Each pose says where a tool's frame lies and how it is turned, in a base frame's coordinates. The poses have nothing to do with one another.
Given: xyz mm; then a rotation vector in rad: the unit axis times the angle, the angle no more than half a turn.
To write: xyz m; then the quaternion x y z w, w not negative. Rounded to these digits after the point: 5 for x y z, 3 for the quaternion.
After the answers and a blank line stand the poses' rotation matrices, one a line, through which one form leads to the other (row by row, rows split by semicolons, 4 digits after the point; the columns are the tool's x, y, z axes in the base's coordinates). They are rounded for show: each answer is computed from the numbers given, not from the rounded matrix.
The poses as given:
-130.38 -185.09 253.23 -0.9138 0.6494 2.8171
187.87 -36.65 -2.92 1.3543 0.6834 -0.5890
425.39 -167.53 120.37 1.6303 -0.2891 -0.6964
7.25 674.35 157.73 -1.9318 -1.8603 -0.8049
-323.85 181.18 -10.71 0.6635 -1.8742 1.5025
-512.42 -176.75 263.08 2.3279 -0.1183 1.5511
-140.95 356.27 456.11 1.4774 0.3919 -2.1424
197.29 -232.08 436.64 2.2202 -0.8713 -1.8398
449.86 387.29 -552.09 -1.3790 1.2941 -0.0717
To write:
-0.13038 -0.18509 0.25323 -0.301 0.214 0.928 0.055
0.18787 -0.03665 -0.00292 0.605 0.305 -0.263 0.687
0.42539 -0.16753 0.12037 0.710 -0.126 -0.303 0.623
0.00725 0.67435 0.15773 -0.680 -0.655 -0.283 0.170
-0.32385 0.18118 -0.01071 0.252 -0.713 0.571 0.319
-0.51242 -0.17675 0.26308 0.819 -0.042 0.546 0.170
-0.14095 0.35627 0.45611 0.543 0.144 -0.788 0.252
0.19729 -0.23208 0.43664 0.736 -0.289 -0.610 0.065
0.44986 0.38729 -0.55209 -0.591 0.555 -0.031 0.585

-0.8129 -0.2304 -0.5349; -0.0271 -0.9025 0.4298; -0.5818 0.3638 0.7274
0.6753 0.7306 0.1011; 0.0079 0.1299 -0.9915; -0.7375 0.6703 0.0819
0.7844 0.1992 -0.5874; -0.5566 -0.1918 -0.8083; -0.2737 0.9610 -0.0396
-0.0178 0.9865 0.1627; 0.7940 -0.0850 0.6020; 0.6077 0.1399 -0.7818
-0.6690 -0.7243 -0.1665; 0.0050 0.2197 -0.9756; 0.7432 -0.6535 -0.1434
0.4005 -0.2539 0.8804; 0.1174 -0.9387 -0.3241; 0.9088 0.2332 -0.3461
-0.2826 0.5538 -0.7832; -0.2407 -0.8313 -0.5010; -0.9285 0.0469 0.3683
0.0904 -0.3458 -0.9339; -0.5034 -0.8250 0.2568; -0.8593 0.4470 -0.2486
0.3827 -0.6199 0.6851; -0.6918 0.2993 0.6572; -0.6124 -0.7254 -0.3143

